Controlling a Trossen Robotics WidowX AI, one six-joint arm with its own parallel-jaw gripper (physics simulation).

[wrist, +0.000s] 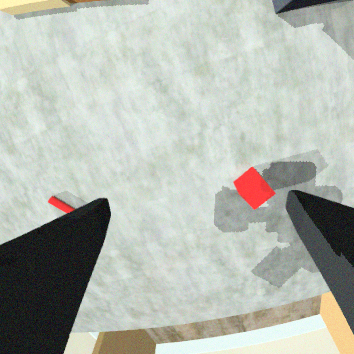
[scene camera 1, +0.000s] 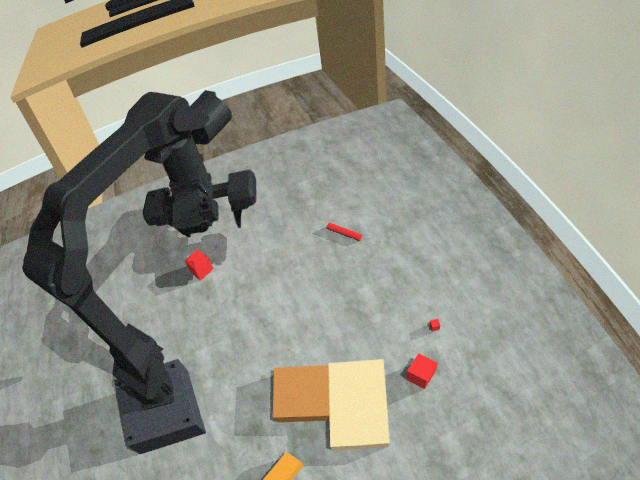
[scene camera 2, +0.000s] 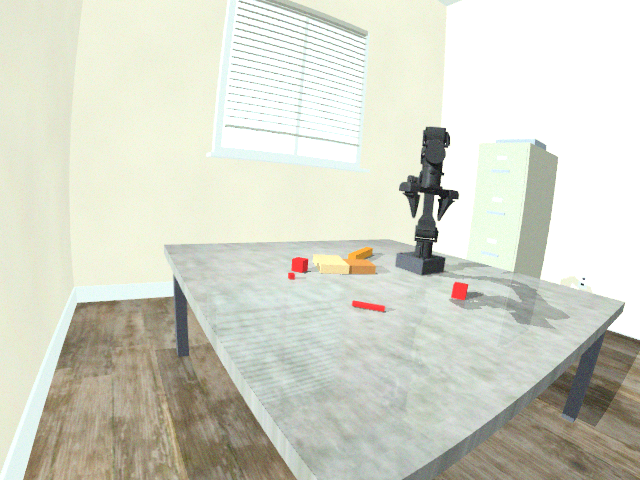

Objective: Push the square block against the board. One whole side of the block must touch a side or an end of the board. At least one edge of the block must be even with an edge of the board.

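Places are measured from the arm's base along level axes (x left, y back, z up), in centimetres.
Pixels of known places: gripper, fingertip midpoint: [wrist: 198, 202] [scene camera 1: 214, 230] [scene camera 2: 426, 219]; arm's base at its link origin: [scene camera 1: 155, 390] [scene camera 2: 423, 256].
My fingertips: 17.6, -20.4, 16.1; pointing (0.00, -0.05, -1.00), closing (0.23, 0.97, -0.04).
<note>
For each thing: its top centre in the pictures, then the offset to it from my fingertips, as dx, dy, dz.
- orange-brown square block at its top centre: [scene camera 1: 300, 391] [scene camera 2: 358, 262] -24.8, -5.1, -18.8
- pale yellow board at its top centre: [scene camera 1: 357, 402] [scene camera 2: 330, 259] -30.4, -13.5, -18.8
- red rod at its top centre: [wrist: 66, 211] [scene camera 1: 344, 229] [scene camera 2: 368, 303] +8.1, -25.4, -20.3
- orange bar at its top centre: [scene camera 2: 361, 250] -42.3, +9.0, -18.6
The orange-brown square block [scene camera 1: 300, 391] [scene camera 2: 361, 266] lies flat on the table. One whole side of it is against a long side of the pale yellow board [scene camera 1: 358, 403] [scene camera 2: 333, 264]. In scene camera 2 their near edges look about even; in scene camera 1 the block's far edge appears very close to level with the board's far end. The board also shows at the top left of the wrist view [wrist: 32, 6]. My gripper [scene camera 1: 214, 230] [scene camera 2: 426, 218] [wrist: 198, 202] is open and empty, high above the table and well away from both, near a red cube.
That red cube [scene camera 1: 199, 264] [scene camera 2: 459, 290] [wrist: 254, 188] lies below the gripper. A red rod [scene camera 1: 344, 231] [scene camera 2: 368, 306] [wrist: 61, 204] lies farther out. Another red cube [scene camera 1: 421, 370] [scene camera 2: 299, 265] and a tiny one [scene camera 1: 434, 324] [scene camera 2: 291, 276] lie beyond the board. An orange bar [scene camera 1: 283, 467] [scene camera 2: 360, 253] lies near the block.
</note>
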